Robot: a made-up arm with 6 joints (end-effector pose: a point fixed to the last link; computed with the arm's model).
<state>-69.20 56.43 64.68 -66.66 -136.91 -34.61</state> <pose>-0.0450 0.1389 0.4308 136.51 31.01 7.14</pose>
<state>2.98 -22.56 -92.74 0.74 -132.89 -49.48</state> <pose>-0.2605 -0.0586 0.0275 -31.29 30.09 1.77</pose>
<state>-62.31 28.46 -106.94 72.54 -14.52 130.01</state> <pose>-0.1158 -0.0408 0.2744 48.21 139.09 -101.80</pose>
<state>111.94 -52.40 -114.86 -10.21 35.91 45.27</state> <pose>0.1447 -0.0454 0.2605 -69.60 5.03 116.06</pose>
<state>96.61 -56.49 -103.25 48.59 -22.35 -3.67</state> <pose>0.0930 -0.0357 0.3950 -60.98 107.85 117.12</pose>
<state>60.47 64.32 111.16 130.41 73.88 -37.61</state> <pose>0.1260 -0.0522 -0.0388 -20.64 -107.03 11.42</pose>
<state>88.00 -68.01 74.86 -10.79 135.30 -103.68</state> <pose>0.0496 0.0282 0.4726 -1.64 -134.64 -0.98</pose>
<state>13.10 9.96 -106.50 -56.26 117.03 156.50</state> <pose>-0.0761 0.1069 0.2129 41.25 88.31 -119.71</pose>
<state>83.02 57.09 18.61 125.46 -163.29 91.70</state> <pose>-0.1275 -0.1139 0.1287 -107.78 -115.92 -9.05</pose>
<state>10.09 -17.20 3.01 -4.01 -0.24 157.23</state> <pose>-0.1288 0.0177 0.1502 14.36 -53.49 134.62</pose>
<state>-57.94 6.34 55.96 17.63 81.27 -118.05</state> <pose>-0.1128 -0.1773 0.1123 -70.94 18.48 21.47</pose>
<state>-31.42 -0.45 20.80 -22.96 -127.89 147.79</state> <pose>-0.0712 -0.1408 0.2352 11.37 -168.69 42.46</pose>
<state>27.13 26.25 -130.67 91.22 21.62 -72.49</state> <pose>0.0381 -0.0477 0.2145 121.88 8.64 -68.42</pose>
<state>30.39 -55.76 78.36 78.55 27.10 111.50</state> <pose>-0.2401 0.0201 0.2203 -22.27 -137.97 -81.34</pose>
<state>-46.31 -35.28 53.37 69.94 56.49 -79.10</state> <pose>-0.2117 -0.0882 -0.0601 -49.42 -38.61 -37.69</pose>
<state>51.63 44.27 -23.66 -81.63 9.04 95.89</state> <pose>0.0529 0.0254 0.1211 -46.55 159.18 -1.60</pose>
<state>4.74 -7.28 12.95 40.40 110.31 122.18</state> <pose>-0.1836 -0.1496 0.0899 25.31 128.27 122.96</pose>
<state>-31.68 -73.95 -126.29 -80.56 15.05 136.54</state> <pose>-0.3849 0.0952 0.0705 75.80 58.76 5.44</pose>
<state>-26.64 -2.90 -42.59 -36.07 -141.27 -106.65</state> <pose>-0.0409 -0.1424 0.0941 -95.80 37.72 45.18</pose>
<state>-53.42 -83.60 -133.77 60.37 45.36 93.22</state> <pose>-0.2980 0.0791 -0.0045 -106.19 -89.91 15.86</pose>
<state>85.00 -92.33 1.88 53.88 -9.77 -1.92</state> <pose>0.0471 0.1577 0.2340 -31.66 -38.96 -105.16</pose>
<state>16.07 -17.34 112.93 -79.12 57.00 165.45</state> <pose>-0.2568 -0.1289 0.1801 119.82 88.15 89.12</pose>
